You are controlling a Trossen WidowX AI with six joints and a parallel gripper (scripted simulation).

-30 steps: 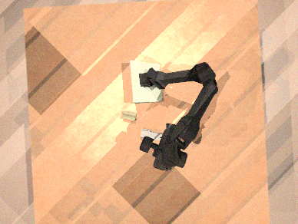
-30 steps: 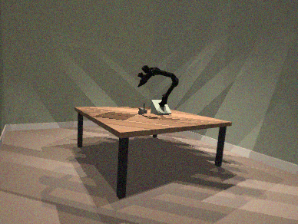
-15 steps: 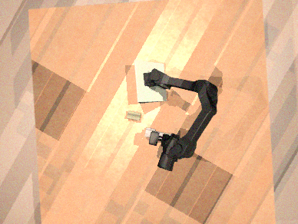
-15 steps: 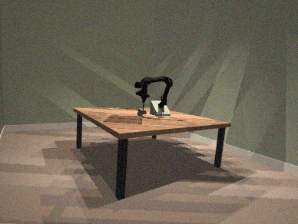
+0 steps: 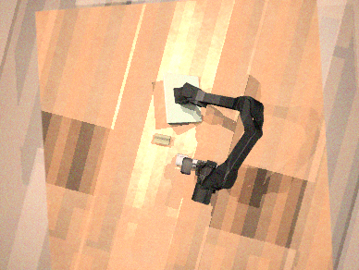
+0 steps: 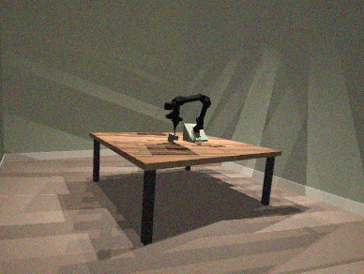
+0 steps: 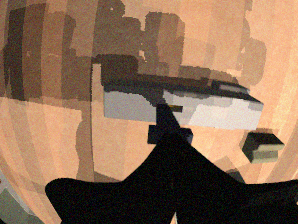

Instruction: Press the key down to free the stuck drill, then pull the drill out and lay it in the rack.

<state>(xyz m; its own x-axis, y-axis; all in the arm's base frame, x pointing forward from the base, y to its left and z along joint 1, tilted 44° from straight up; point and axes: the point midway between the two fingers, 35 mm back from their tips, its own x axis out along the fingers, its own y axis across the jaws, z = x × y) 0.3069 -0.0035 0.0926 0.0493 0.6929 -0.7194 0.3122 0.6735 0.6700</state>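
My gripper tip is now 2 cm past the drill, 5 cm to the left of it and 8 cm above it. Also, from my gripper tip: small olive block: 14 cm behind, 17 cm to the right, 11 cm below; then light grey block: 1 cm behind, 3 cm to the right, 9 cm below.
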